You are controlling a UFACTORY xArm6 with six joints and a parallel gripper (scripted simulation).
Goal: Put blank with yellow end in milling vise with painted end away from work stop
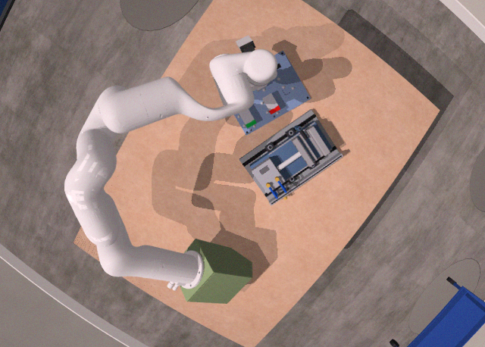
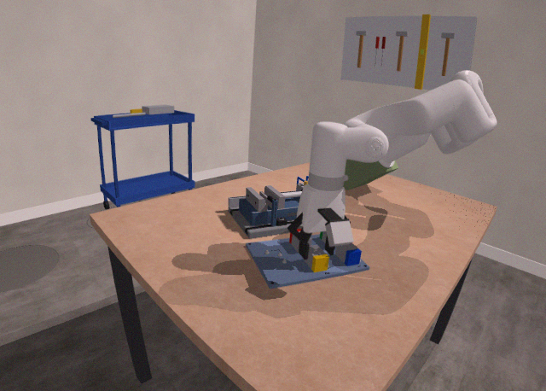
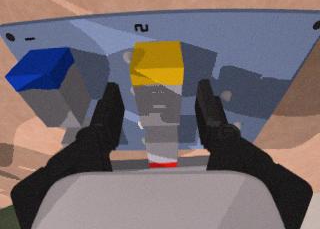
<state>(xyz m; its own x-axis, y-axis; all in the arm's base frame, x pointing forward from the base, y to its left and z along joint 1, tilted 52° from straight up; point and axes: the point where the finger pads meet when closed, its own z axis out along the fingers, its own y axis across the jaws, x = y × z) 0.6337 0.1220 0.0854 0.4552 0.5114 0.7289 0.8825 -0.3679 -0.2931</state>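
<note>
My gripper is now 30 mm above the yellow-ended blank. The rest, counted from my hand: red-ended blank (40 mm behind, 80 mm to the right, 30 mm below); then blue-ended blank (80 mm behind, 40 mm to the left, 30 mm below); then green-ended blank (120 mm behind, 40 mm to the right, 30 mm below).
</note>
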